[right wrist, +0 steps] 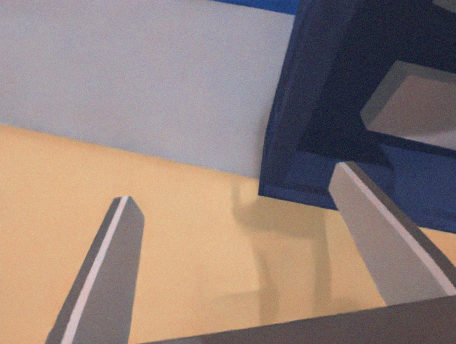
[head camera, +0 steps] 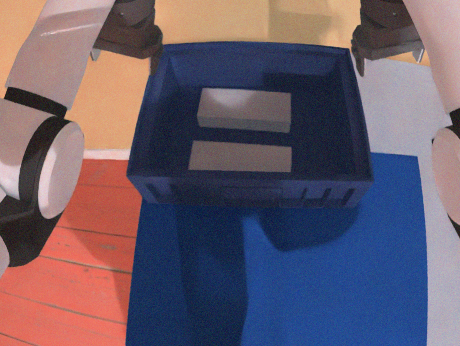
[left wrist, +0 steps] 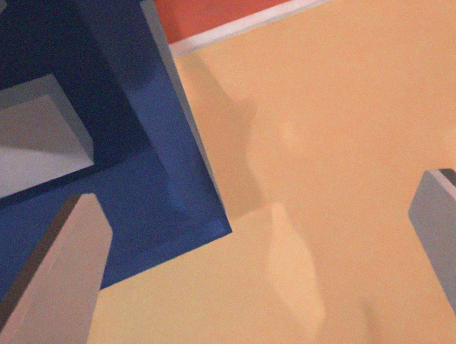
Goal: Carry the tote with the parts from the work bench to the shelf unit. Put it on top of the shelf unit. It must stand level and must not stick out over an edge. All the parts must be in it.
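Places are measured from the robot's base along level axes (x ahead, y left, z up), in millimetres.
Where they show: left gripper, fingertip midpoint: (head camera: 123,63) (left wrist: 257,202); right gripper, fingertip midpoint: (right wrist: 234,191) (head camera: 389,65).
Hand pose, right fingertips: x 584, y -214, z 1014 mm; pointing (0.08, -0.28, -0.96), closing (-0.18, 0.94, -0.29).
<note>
Each offset is from my right fingertips to the top centre of the thing. Level surfaces: height alone.
The dark blue tote @[dx -14, dy +227, dz -101 mm] (head camera: 250,192) (left wrist: 172,125) (right wrist: 295,75) stands upright at the far part of the work bench @[dz -252 mm] (head camera: 390,105) (right wrist: 150,85). Two pale grey block-shaped parts lie inside: the far part @[dx +38, dy +245, dz -192 mm] (head camera: 245,106) (left wrist: 40,135) (right wrist: 420,105) and the near part @[dx -91, dy +250, dz -191 mm] (head camera: 240,156). My left gripper (head camera: 125,62) (left wrist: 257,202) is open beside the far left corner of the tote; one finger appears over the tote in the left wrist view. My right gripper (head camera: 391,64) (right wrist: 234,191) is open beside the far right corner. Neither holds anything. The tote's underside is hidden.
A blue mat @[dz -250 mm] (head camera: 335,270) covers part of the bench top, in front of the tote and beside it. A red plank floor @[dz -1014 mm] (head camera: 95,215) (left wrist: 210,17) shows at the left. A tan surface (head camera: 225,22) (left wrist: 350,125) (right wrist: 60,200) shows beyond the bench. The shelf unit does not show.
</note>
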